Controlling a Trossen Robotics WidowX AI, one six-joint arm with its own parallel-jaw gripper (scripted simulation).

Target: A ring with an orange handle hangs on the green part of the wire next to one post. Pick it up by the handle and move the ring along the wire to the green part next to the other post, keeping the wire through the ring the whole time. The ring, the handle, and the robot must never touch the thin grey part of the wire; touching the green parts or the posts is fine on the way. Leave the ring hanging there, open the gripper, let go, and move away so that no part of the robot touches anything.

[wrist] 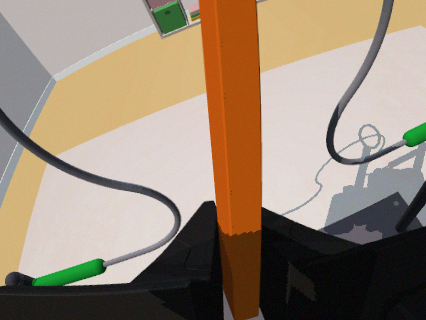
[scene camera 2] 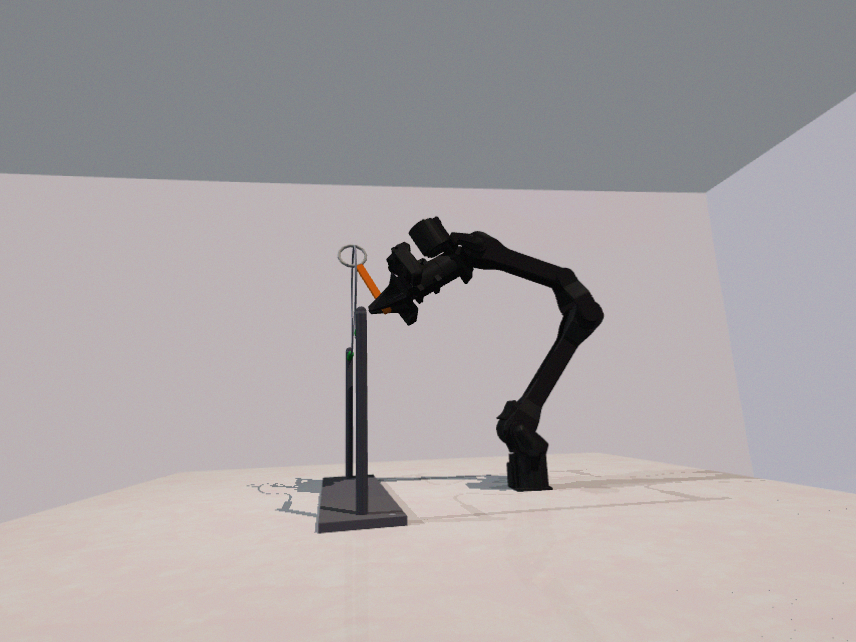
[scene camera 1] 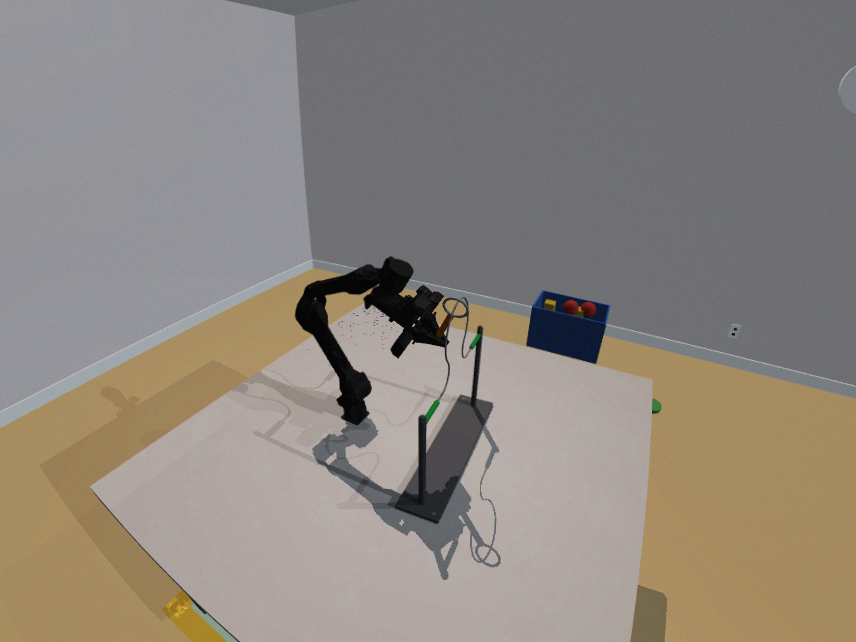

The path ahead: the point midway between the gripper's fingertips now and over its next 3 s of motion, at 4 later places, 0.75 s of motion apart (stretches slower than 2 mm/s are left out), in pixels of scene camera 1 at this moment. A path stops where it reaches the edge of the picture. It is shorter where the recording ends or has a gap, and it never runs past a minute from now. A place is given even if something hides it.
The gripper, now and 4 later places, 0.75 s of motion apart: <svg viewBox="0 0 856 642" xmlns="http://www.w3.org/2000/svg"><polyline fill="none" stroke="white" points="447,344 445,349 442,352 440,352 439,351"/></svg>
